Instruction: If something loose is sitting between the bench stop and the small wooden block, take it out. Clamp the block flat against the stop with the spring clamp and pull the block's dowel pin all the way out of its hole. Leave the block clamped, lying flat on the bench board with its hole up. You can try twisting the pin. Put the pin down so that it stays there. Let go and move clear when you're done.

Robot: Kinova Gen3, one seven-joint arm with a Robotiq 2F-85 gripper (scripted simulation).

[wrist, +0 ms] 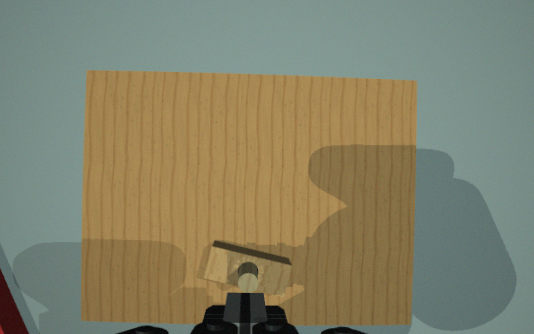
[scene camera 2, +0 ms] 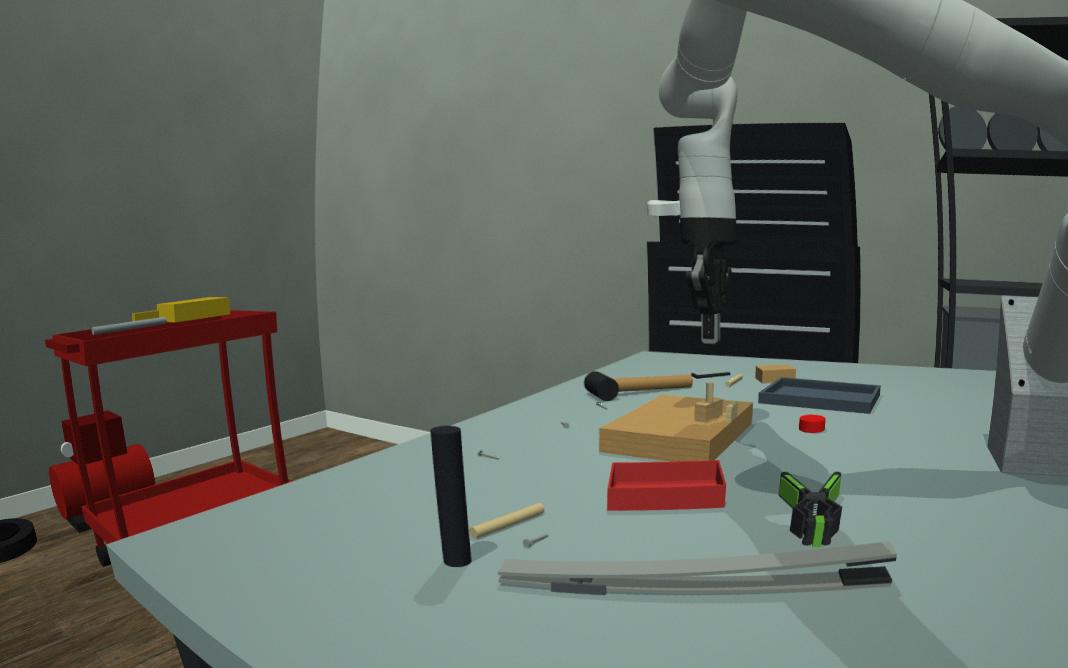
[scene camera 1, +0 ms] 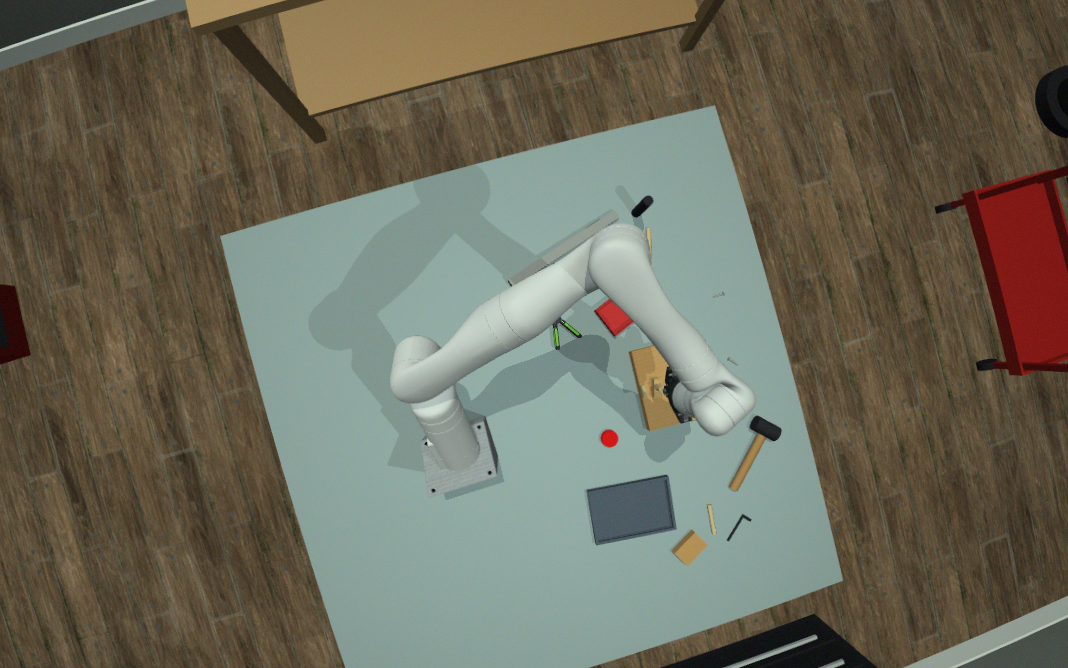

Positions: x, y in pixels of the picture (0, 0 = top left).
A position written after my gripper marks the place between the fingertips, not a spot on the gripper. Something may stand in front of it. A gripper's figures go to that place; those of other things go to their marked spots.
Scene:
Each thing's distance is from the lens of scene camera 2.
my gripper point(scene camera 2: 710, 342): 0.86 m
hammer point(scene camera 2: 600, 385): 1.10 m

